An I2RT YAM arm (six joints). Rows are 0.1 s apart.
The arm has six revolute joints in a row. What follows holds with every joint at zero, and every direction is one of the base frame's.
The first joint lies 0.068 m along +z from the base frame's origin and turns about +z.
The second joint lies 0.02 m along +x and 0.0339 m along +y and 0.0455 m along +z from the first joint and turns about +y.
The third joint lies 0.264 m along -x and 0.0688 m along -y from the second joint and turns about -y.
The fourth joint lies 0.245 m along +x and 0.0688 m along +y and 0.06 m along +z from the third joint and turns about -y.
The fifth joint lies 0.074 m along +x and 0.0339 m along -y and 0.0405 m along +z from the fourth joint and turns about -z.
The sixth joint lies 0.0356 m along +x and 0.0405 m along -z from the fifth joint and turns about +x.
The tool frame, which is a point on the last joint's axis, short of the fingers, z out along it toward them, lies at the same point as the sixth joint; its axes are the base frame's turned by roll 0, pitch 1.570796 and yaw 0 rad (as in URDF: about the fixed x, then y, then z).
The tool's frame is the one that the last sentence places.
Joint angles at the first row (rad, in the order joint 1, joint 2, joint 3, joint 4, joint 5, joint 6):
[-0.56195, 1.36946, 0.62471, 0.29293, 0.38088, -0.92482]
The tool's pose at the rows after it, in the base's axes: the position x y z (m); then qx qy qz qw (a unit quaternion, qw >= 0):
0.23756 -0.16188 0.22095 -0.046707 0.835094 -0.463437 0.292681
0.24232 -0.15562 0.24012 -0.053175 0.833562 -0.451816 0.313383
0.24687 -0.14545 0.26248 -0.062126 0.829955 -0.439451 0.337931
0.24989 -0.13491 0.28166 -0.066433 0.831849 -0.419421 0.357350
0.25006 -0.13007 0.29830 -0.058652 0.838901 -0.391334 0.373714
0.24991 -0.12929 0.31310 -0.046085 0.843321 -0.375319 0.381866
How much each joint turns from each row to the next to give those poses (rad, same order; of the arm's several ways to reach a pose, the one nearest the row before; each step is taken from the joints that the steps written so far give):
[0.00776, -0.02661, 0.05333, -0.06921, -0.01808, 0.02745]
[0.02449, -0.03247, 0.05526, -0.07924, -0.02333, 0.02186]
[0.03629, -0.03666, 0.06130, -0.08331, -0.02015, 0.02407]
[0.03546, -0.02704, 0.06195, -0.09478, -0.01900, 0.03926]
[0.01141, -0.01479, 0.06512, -0.09999, -0.03516, 0.05792]
[0.00029, -0.00263, 0.06191, -0.07654, -0.01621, 0.04312]

